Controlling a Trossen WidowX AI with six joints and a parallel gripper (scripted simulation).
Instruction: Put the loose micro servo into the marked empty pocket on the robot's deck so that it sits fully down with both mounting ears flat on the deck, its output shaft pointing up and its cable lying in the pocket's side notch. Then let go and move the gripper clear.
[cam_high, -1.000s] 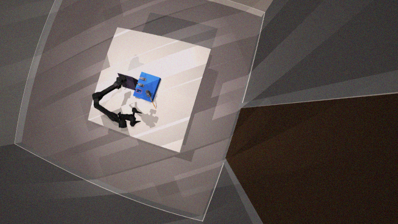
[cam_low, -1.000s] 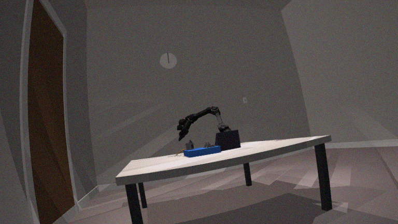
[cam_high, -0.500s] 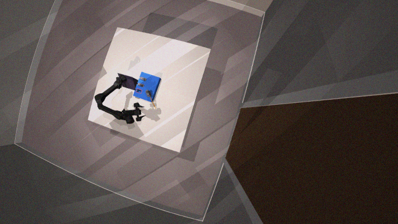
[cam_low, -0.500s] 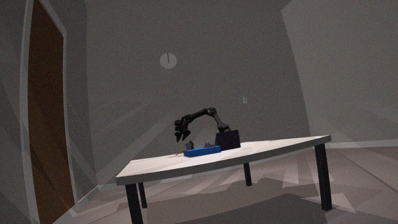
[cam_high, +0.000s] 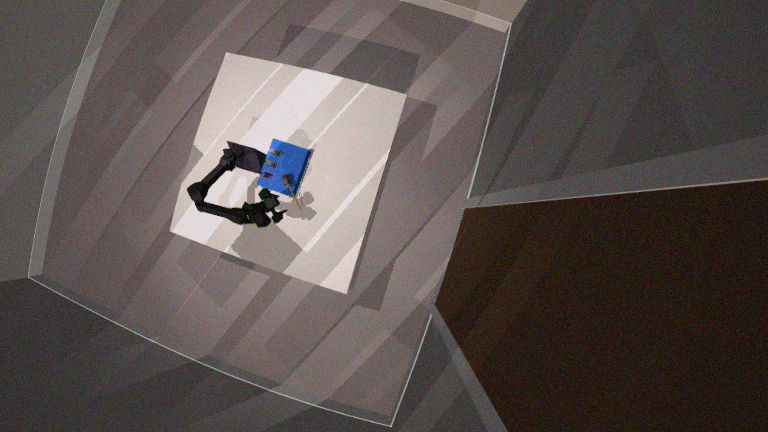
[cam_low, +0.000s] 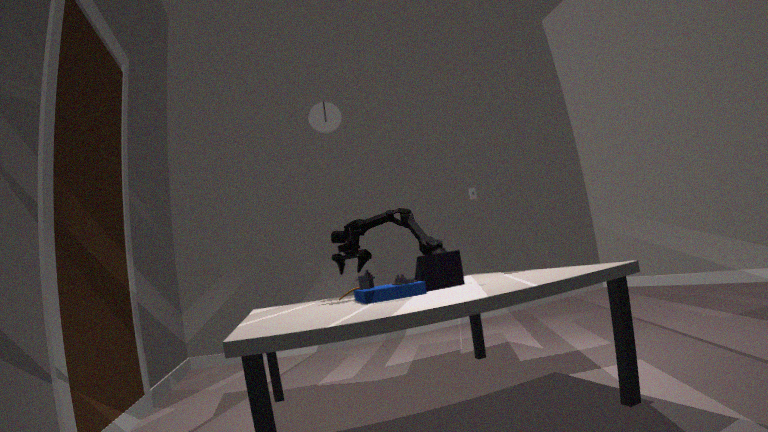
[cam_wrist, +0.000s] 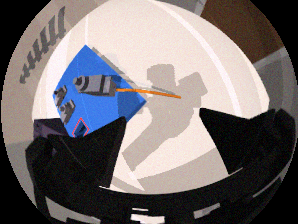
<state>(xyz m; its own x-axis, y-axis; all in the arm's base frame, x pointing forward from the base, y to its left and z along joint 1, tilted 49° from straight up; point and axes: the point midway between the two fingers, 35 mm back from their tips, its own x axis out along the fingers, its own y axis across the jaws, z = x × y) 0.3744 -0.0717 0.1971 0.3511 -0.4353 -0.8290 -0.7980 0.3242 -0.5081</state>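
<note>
Right now the blue deck is 190 mm to the left of my gripper tip, 100 mm below it and 90 mm behind it.
</note>
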